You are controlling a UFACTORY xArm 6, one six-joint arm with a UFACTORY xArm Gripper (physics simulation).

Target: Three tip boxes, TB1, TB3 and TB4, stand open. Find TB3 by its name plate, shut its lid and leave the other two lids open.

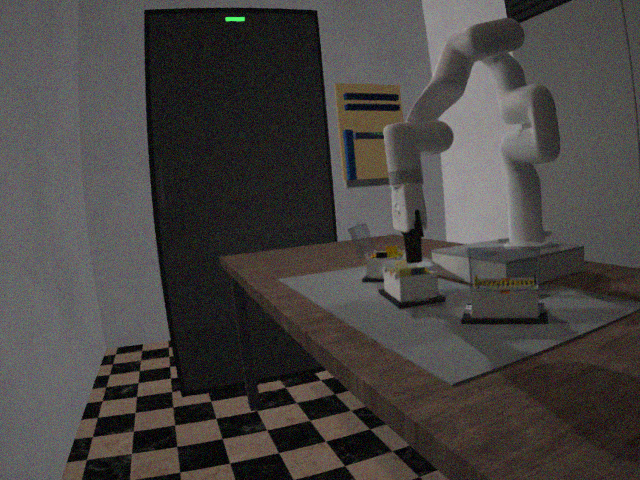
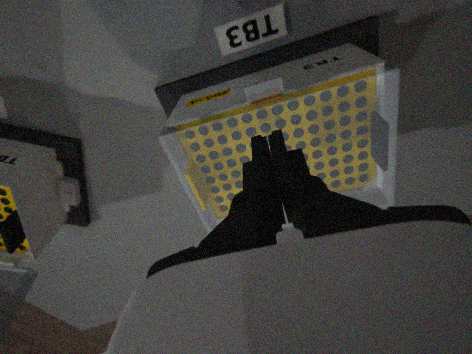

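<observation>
There is a clear lid [image 2: 346, 125], and I see a clear lid [image 1: 504, 266] as well. As for my gripper [image 1: 414, 262], it is visible in image 2 too [image 2: 272, 155].
</observation>
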